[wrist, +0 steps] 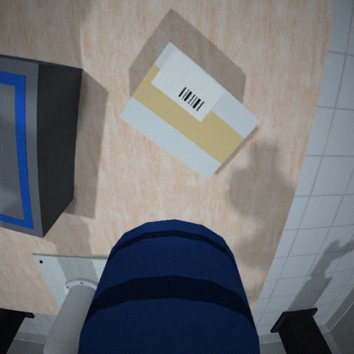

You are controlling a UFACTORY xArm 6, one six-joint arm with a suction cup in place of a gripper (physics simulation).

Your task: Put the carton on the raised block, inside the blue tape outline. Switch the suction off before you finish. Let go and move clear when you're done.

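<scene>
The carton [185, 125] lies on the table, turned at an angle, in the upper middle of the wrist view. Its top is pale grey with a tan band and a white barcode label. The dark grey raised block [57, 140] stands at the left, apart from the carton and partly cut off by the view's edge. The blue tape outline [21, 130] is on its top, its left part out of view. My dark blue suction cup [174, 229] is at the bottom middle, above the table and off the carton, with nothing on it. Its contact face is hidden.
A light mounting plate [55, 267] with a grey cylindrical part [70, 312] is at the lower left. The wood-patterned table [150, 200] ends in a slanting edge at the right, with tiled floor [330, 150] beyond. Black objects [302, 332] [11, 325] show at the bottom corners.
</scene>
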